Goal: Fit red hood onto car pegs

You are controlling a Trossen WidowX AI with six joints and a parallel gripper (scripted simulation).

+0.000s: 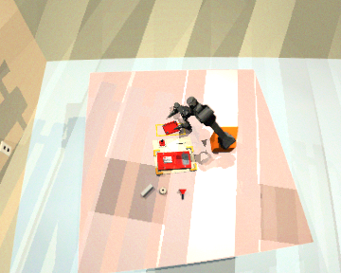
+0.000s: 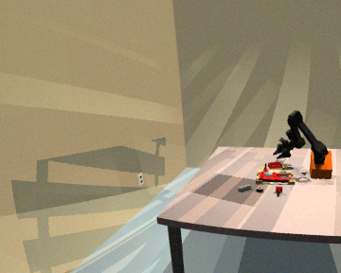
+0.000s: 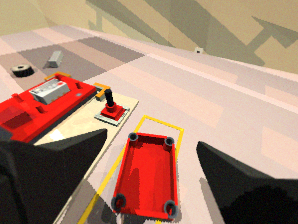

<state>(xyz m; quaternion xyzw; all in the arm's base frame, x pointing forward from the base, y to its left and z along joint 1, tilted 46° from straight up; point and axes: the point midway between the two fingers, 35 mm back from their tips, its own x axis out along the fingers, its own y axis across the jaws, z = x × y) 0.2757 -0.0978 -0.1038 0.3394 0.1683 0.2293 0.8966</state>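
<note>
The red hood is 70 mm below my gripper tip and 10 mm behind it. Also, from my gripper tip: wheel 400 mm to the left, 80 mm ahead, 70 mm below; jig 200 mm to the left, 70 mm below; grey engine block 230 mm to the left, 60 mm below, 40 mm ahead.
</note>
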